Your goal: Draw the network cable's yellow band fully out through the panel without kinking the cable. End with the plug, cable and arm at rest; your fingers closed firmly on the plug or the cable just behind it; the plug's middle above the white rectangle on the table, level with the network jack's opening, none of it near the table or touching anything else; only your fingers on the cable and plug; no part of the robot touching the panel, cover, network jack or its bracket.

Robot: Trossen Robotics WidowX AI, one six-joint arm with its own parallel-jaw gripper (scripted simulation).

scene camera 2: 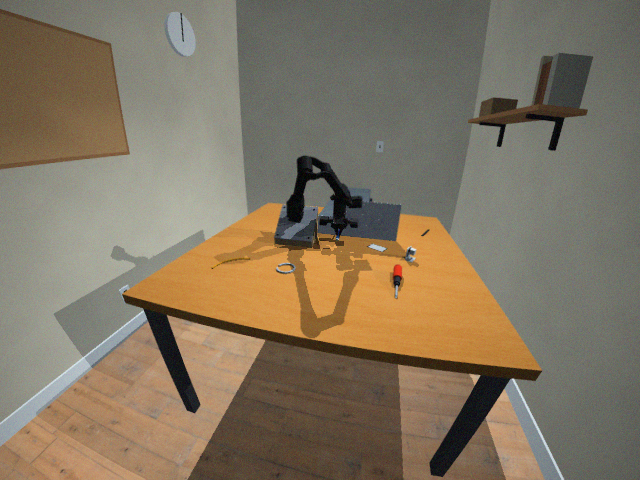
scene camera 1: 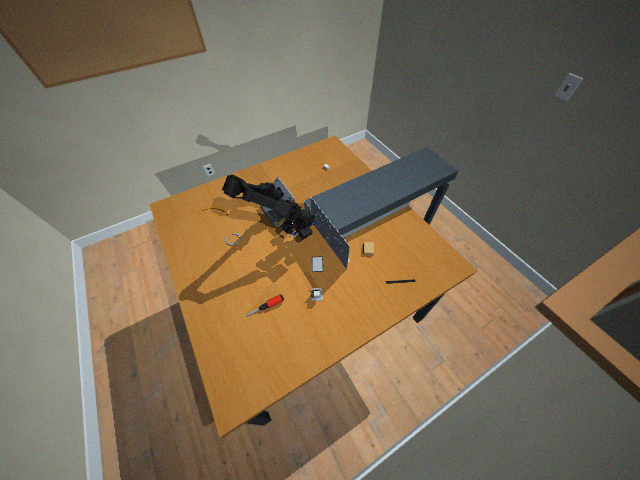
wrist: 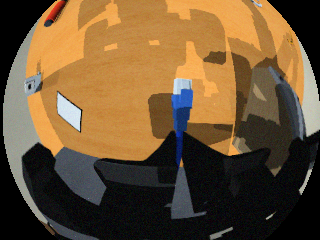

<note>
The pictures show: my gripper and a plug.
</note>
